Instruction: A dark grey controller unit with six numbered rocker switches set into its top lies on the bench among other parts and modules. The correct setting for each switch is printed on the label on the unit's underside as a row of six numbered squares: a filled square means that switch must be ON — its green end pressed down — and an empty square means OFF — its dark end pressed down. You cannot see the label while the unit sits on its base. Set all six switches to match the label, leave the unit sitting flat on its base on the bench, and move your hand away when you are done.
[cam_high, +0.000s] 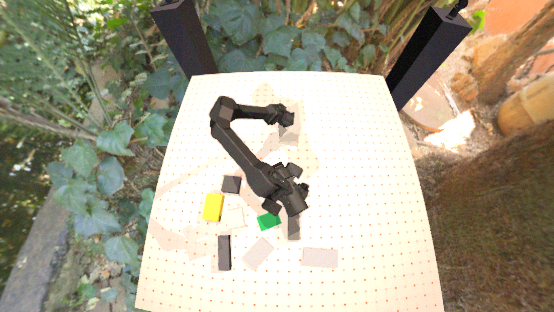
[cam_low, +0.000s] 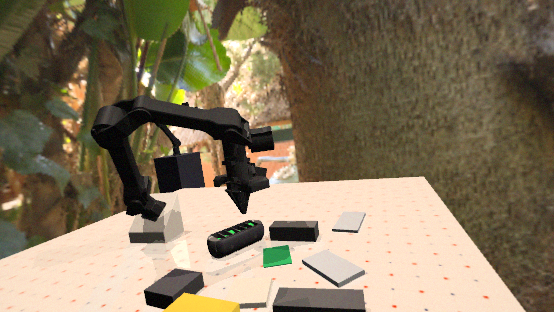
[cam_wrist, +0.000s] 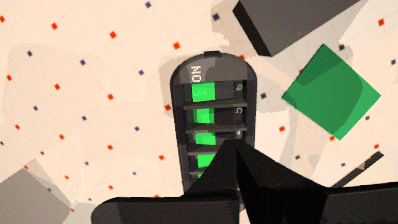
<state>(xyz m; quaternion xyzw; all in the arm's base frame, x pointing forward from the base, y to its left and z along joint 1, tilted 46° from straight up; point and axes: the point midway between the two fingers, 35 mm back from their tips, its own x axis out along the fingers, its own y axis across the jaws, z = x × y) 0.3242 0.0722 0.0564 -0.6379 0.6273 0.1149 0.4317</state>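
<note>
Right now my gripper tip is 110 mm short of the green tile, 40 mm to the left of it and 80 mm above it. Also, from my gripper tip: yellow block (90 mm ahead, 290 mm to the right, 70 mm below); dark block (110 mm ahead, 60 mm to the left, 60 mm below); cream tile (120 mm ahead, 190 mm to the right, 80 mm below).
</note>
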